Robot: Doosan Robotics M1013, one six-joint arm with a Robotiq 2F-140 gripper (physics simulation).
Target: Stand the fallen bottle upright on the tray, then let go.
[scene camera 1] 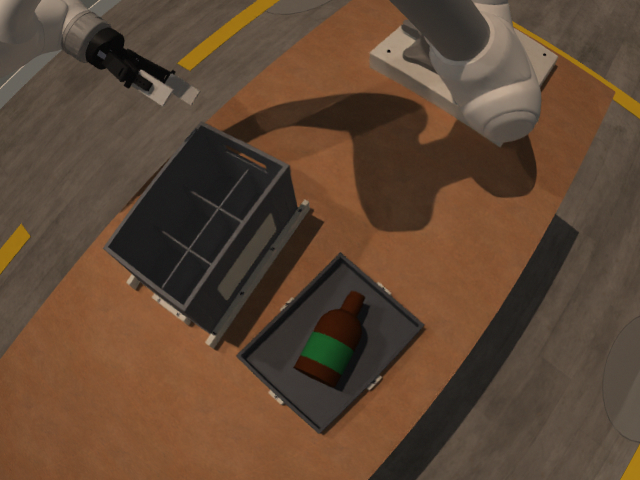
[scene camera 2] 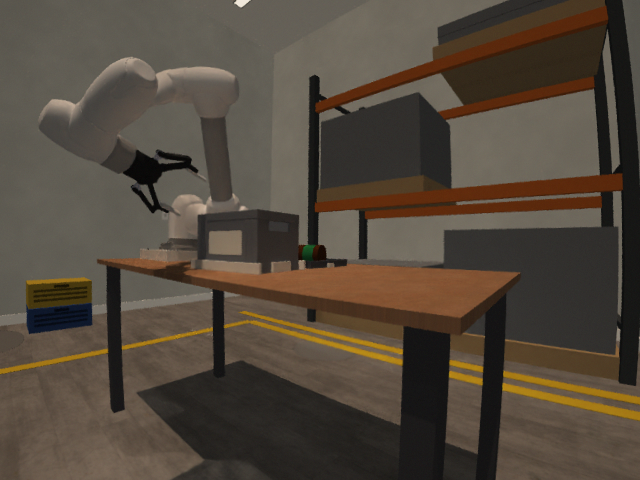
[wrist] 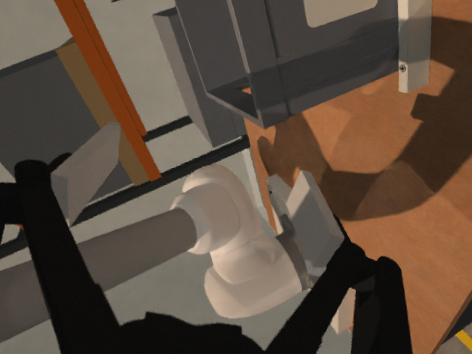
Scene:
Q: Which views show my gripper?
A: Scene camera 1, scene camera 2 and the wrist view: all of them.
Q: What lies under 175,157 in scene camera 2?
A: My gripper.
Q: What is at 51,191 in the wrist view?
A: My gripper.

